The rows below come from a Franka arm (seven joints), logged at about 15 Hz.
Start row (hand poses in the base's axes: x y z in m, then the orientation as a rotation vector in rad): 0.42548 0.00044 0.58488 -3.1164 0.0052 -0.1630
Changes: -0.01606 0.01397 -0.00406 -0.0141 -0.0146 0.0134; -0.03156 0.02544 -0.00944 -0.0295 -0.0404 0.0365; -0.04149 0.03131 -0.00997 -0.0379 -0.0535 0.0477; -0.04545 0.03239 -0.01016 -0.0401 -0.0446 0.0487; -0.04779 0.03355 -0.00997 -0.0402 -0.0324 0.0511; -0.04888 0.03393 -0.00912 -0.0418 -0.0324 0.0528; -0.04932 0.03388 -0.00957 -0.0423 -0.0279 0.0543; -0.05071 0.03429 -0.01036 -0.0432 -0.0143 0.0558; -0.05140 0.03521 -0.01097 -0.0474 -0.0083 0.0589; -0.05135 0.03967 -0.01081 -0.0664 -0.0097 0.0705; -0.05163 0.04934 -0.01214 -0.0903 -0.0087 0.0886; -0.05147 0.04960 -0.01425 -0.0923 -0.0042 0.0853; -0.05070 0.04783 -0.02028 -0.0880 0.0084 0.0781; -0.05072 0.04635 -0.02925 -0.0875 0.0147 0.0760
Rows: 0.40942 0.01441 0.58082 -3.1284 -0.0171 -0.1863; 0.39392 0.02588 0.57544 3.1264 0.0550 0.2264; 0.38399 0.03175 0.57491 3.1167 0.0732 0.2460; 0.38003 0.03283 0.57472 3.1156 0.0748 0.2320; 0.37769 0.03399 0.57491 3.1168 0.0783 0.2129; 0.37660 0.03437 0.57576 3.1153 0.0811 0.2128; 0.37616 0.03432 0.57531 3.1153 0.0834 0.2057; 0.37477 0.03473 0.57452 3.1157 0.0855 0.1845; 0.37408 0.03565 0.57391 3.1121 0.0905 0.1748; 0.37413 0.04011 0.57407 3.0930 0.1095 0.1758; 0.37385 0.04978 0.57274 3.0690 0.1384 0.1726; 0.37401 0.05004 0.57063 3.0675 0.1333 0.1657; 0.37478 0.04827 0.56460 3.0728 0.1219 0.1467; 0.37476 0.04679 0.55563 3.0738 0.1185 0.1370
